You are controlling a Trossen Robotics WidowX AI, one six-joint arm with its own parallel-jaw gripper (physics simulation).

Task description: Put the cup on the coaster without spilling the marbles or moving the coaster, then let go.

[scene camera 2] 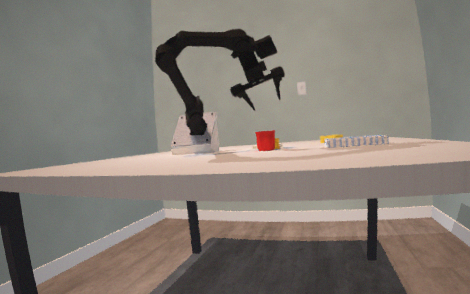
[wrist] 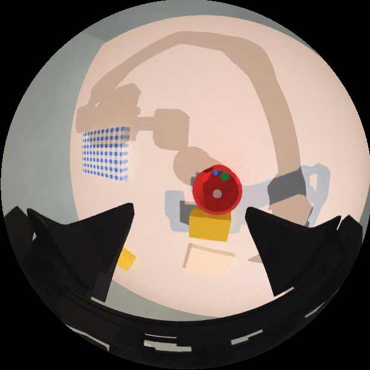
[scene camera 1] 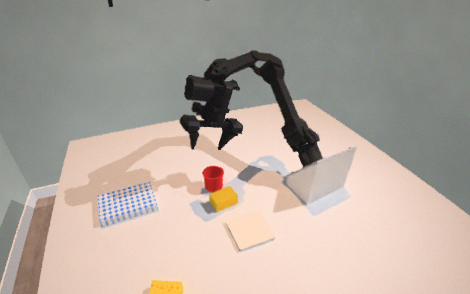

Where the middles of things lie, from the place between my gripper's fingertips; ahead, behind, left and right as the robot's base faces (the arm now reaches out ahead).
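Scene:
Red cup (wrist: 202, 190): my hand 1 cm to the right of it, 2 cm past it, 12 cm above it. Yellow block (wrist: 203, 225): 9 cm to the left of my hand, 2 cm behind, 13 cm below. Blue-and-white checked box (scene camera 1: 134, 201): 27 cm ahead of my hand, 14 cm below, 1 cm to the right.

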